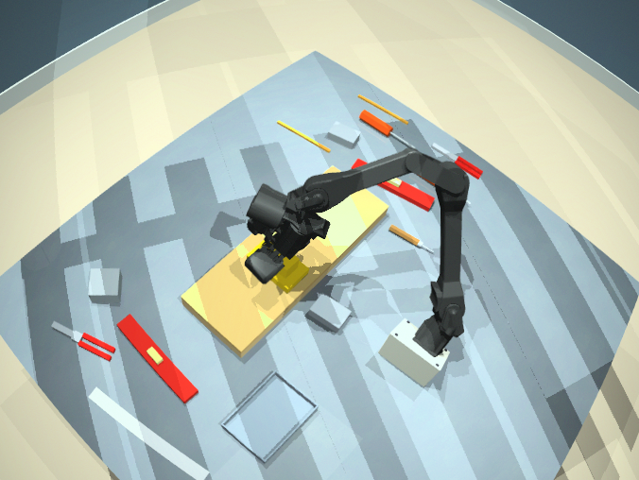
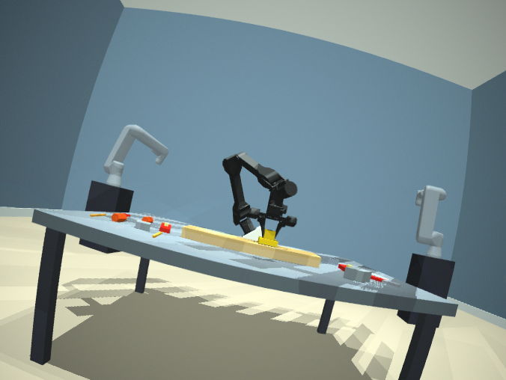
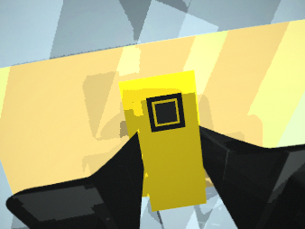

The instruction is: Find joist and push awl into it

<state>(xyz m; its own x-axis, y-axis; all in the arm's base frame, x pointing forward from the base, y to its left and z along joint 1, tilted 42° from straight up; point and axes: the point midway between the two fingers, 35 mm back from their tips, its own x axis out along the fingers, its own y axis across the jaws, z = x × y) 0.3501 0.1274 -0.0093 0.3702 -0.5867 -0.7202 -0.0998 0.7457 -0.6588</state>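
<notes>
The shallow grey tray is 250 mm behind my gripper tip, 240 mm to the left of it and 50 mm below it. The rest, counted from my gripper tip: awl (160 mm behind, 320 mm to the right, 60 mm below); square indicator (20 mm ahead, 30 mm above); yellow stud finder (10 mm ahead, 20 mm above).
</notes>
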